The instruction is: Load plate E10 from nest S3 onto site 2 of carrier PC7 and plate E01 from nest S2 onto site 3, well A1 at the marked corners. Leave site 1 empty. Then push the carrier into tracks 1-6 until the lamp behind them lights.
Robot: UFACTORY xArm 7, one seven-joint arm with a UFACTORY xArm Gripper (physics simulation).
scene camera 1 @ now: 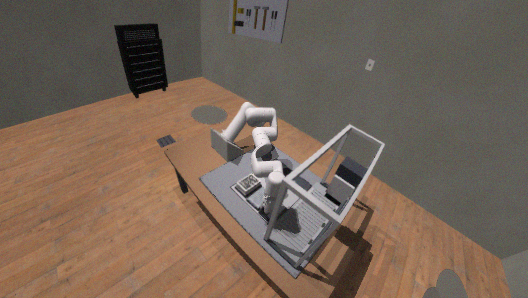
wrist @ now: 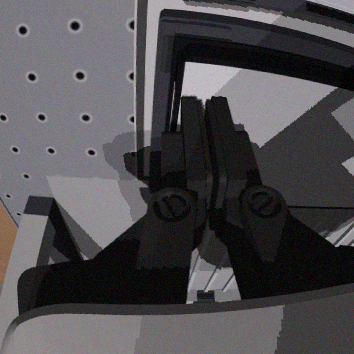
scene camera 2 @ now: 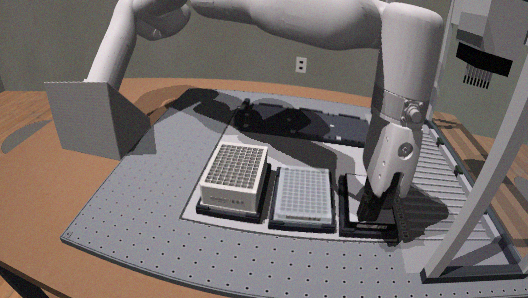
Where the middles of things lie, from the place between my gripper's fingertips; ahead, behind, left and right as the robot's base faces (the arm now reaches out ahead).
The tall white block [scene camera 2: 233, 181] is 210 mm behind my hand, 60 mm to the left of it and 10 mm above it. The rest, counted from my hand: dark carrier [scene camera 2: 271, 119] 100 mm behind, 320 mm to the left, 10 mm below; then pipetting head [scene camera 2: 485, 41] 240 mm ahead, 180 mm to the left, 310 mm above.
